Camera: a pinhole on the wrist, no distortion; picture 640 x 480 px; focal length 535.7 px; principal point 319.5 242.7 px. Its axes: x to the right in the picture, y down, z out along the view. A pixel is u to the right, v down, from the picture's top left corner.
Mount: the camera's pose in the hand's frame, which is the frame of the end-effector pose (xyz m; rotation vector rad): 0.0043 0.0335 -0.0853 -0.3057 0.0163 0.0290
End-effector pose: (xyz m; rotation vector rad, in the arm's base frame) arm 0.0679 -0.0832 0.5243 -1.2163 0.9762 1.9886
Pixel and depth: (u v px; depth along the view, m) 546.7 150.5 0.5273
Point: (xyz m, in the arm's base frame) -0.3192 0.2485 0.4749
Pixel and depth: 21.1 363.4 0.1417
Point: -0.0050 -0.1141 0.6333
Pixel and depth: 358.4 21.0 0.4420
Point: -0.1271 0.2501 0.5997
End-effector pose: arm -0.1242 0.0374 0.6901 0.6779 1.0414 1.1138
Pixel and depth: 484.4 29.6 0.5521
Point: 0.3562 0.2390 0.8221
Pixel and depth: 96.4 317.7 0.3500
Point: 0.0115 -0.0210 0.9842
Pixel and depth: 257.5 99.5 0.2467
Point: 0.0136 0.0428 0.8011
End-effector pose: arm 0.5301 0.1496 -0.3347 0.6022 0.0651 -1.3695
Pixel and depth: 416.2 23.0 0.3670
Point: 0.4582 -0.0565 -0.1026
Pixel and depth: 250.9 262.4 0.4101
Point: 0.5882 0.0693 0.0005
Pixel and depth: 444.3 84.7 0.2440
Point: 0.5319 0.0198 -0.2032
